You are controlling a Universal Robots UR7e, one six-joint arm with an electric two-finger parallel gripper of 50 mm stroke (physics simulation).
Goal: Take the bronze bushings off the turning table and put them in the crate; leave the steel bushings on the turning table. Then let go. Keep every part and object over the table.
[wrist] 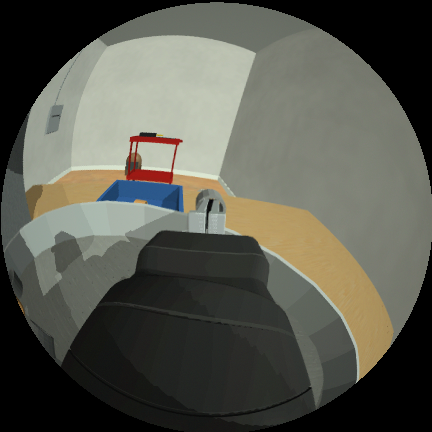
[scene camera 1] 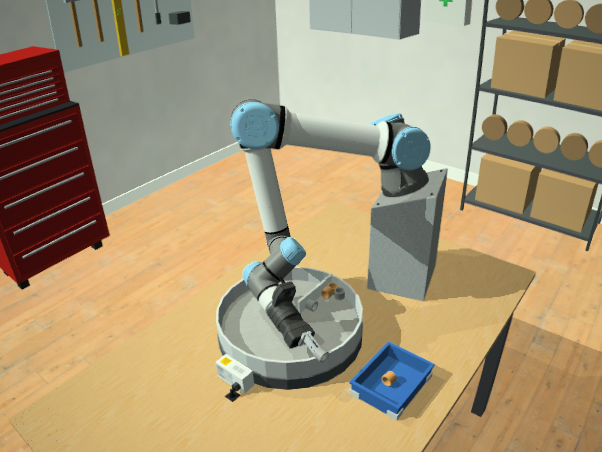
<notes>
I see my gripper [scene camera 1: 318, 353] and a blue crate [wrist: 166, 195].
My gripper shows as well in the wrist view [wrist: 210, 208].
</notes>
